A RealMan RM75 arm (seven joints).
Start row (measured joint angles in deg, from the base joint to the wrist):
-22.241 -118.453 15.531 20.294 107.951 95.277 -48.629
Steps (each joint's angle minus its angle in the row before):
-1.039 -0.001 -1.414 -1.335 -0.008 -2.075 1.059
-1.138 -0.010 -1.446 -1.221 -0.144 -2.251 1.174
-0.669 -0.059 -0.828 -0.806 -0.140 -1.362 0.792
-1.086 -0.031 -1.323 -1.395 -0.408 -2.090 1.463
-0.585 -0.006 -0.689 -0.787 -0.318 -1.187 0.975
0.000 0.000 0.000 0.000 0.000 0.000 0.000
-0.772 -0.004 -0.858 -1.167 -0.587 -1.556 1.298
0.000 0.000 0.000 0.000 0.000 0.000 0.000
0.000 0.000 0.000 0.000 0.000 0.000 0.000
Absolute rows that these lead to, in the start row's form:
-23.280 -118.454 14.117 18.959 107.943 93.202 -47.570
-24.418 -118.464 12.671 17.738 107.799 90.951 -46.396
-25.087 -118.523 11.843 16.932 107.659 89.589 -45.604
-26.173 -118.554 10.520 15.537 107.251 87.499 -44.141
-26.758 -118.560 9.831 14.750 106.933 86.312 -43.166
-26.758 -118.560 9.831 14.750 106.933 86.312 -43.166
-27.530 -118.564 8.973 13.583 106.346 84.756 -41.868
-27.530 -118.564 8.973 13.583 106.346 84.756 -41.868
-27.530 -118.564 8.973 13.583 106.346 84.756 -41.868

